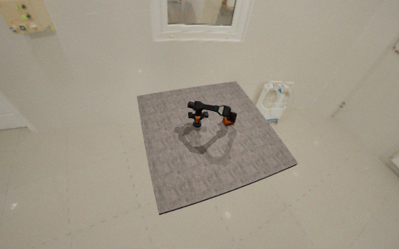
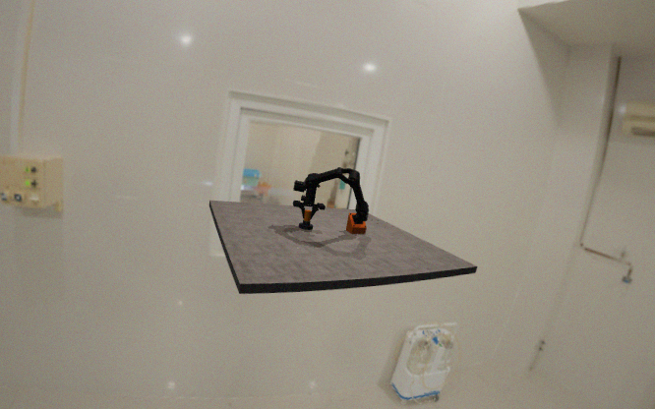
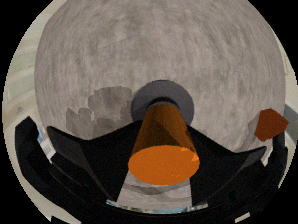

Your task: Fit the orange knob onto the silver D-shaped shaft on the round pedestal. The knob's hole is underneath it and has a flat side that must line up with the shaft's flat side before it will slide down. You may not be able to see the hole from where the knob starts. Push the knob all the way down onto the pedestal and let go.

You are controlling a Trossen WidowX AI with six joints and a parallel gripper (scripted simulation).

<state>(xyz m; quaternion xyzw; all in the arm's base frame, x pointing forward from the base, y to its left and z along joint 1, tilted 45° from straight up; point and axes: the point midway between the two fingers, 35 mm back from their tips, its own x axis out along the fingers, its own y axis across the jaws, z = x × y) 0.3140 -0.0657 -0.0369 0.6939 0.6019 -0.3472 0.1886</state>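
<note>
The orange knob is 3 cm above my gripper tip. The rest, counted from my gripper tip: round pedestal 2 cm below.
</note>
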